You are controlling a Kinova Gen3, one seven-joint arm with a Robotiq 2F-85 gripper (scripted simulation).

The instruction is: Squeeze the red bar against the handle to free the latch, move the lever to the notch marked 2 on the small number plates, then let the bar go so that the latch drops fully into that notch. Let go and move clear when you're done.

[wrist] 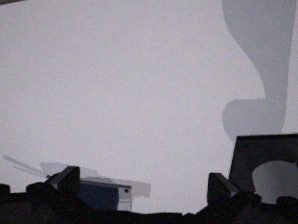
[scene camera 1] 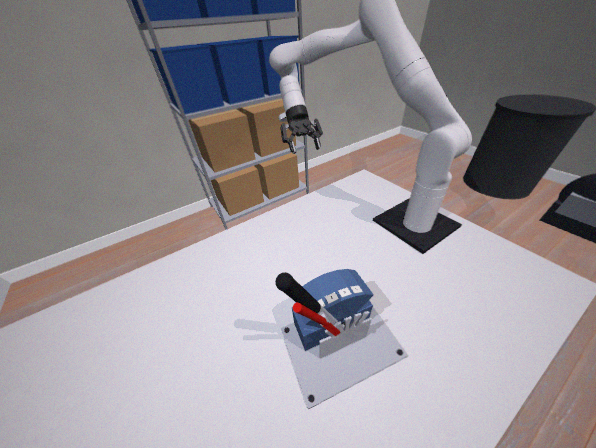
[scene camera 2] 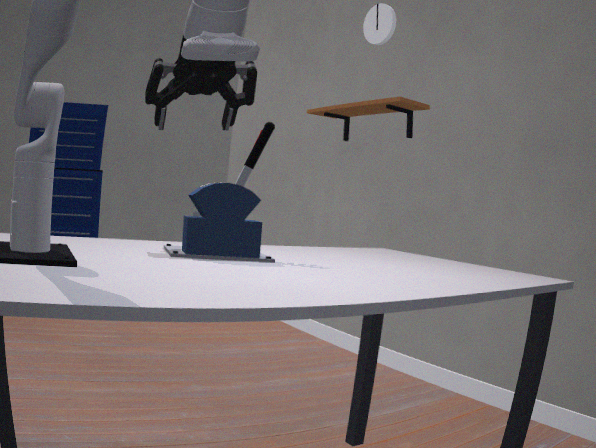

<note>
I see my gripper (scene camera 2: 192, 126) and a blue lever housing (scene camera 2: 220, 233).
My gripper is seen too in the wrist view (wrist: 144, 184) and in scene camera 1 (scene camera 1: 306, 151). The blue lever housing also shows in the wrist view (wrist: 98, 195).
</note>
